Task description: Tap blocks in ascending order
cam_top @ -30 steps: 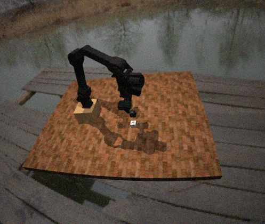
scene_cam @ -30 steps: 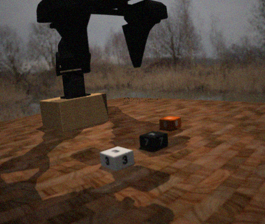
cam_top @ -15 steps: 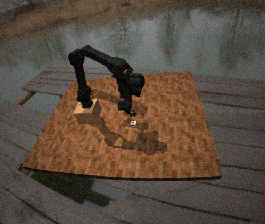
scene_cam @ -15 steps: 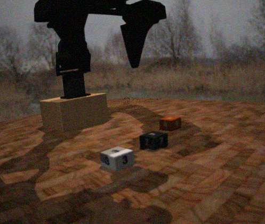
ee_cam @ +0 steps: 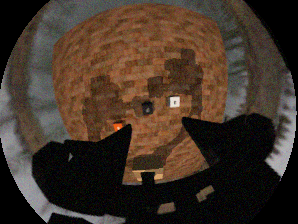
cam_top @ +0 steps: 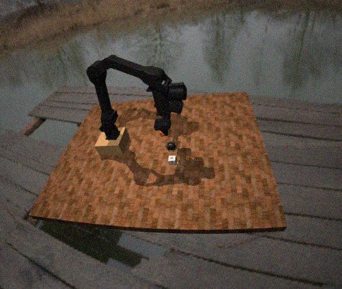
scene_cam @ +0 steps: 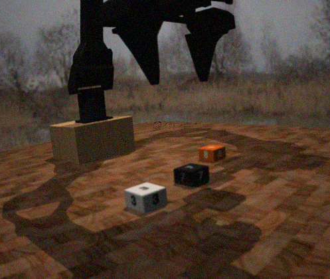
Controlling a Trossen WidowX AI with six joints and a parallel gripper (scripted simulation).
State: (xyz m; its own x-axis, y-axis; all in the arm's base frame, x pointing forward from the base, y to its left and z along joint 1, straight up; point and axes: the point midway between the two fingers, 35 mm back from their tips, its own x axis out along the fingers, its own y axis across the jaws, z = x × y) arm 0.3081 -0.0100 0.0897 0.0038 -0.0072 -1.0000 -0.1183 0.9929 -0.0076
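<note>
The black block lies 120 mm below my gripper tip, 10 mm to the left of it and 10 mm behind it. From my gripper tip the other things lie so: orange block 120 mm below, 110 mm to the left, 70 mm behind.
</note>
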